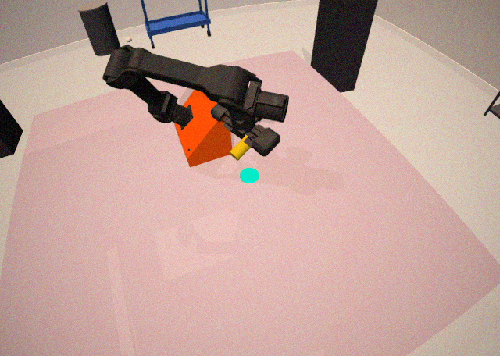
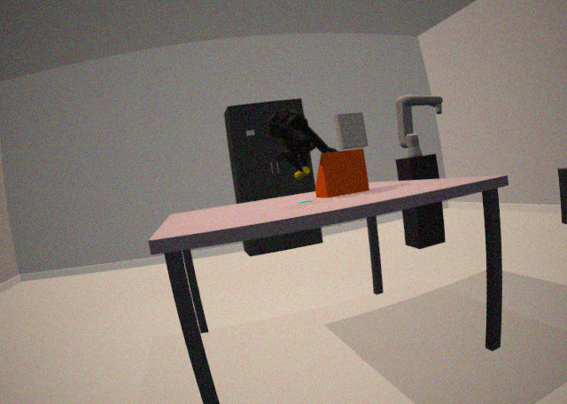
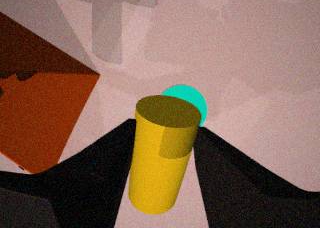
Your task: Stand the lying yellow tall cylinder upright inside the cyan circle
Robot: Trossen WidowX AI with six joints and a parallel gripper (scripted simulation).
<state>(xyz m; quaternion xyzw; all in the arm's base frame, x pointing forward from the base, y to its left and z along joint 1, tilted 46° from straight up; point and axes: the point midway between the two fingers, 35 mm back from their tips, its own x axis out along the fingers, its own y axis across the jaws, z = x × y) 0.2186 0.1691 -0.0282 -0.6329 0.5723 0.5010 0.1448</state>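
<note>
My gripper tip is now 20 mm short of the cyan circle and 130 mm above it. The rest, counted from my gripper tip: yellow cylinder (10 mm ahead, 20 mm to the right, 10 mm below).
</note>
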